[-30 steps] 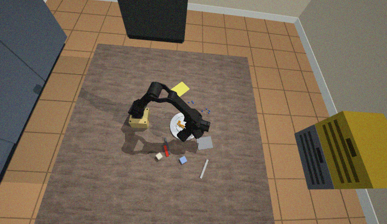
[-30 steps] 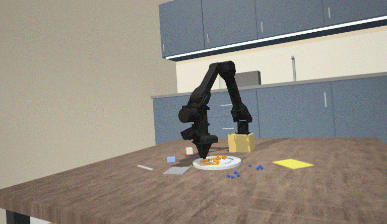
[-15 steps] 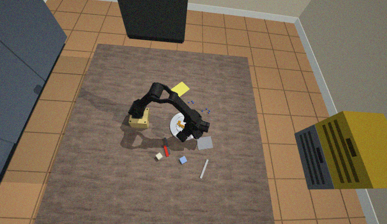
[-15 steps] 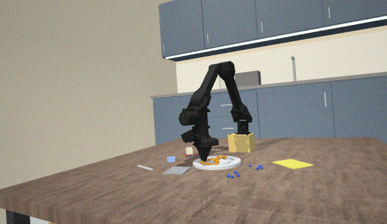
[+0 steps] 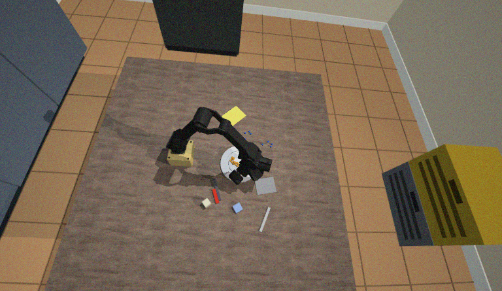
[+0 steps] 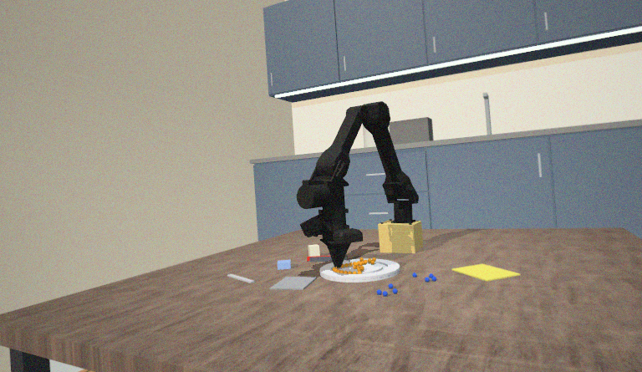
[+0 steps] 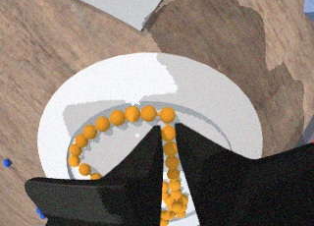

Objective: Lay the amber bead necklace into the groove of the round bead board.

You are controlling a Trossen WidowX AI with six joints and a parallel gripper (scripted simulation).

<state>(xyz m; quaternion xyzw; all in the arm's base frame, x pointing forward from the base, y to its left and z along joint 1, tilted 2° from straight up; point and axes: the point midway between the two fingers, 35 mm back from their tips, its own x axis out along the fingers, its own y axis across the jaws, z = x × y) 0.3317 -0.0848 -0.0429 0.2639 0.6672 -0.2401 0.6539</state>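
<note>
Now: the grey square tile 110 mm ahead of my gripper tip, 60 mm to the right of it and 10 mm below it. The rest, counted from my gripper tip: cream cube 180 mm behind, 160 mm to the right; then red stick 140 mm behind, 110 mm to the right, 10 mm below; then light blue cube 30 mm behind, 180 mm to the right, 10 mm below.
</note>
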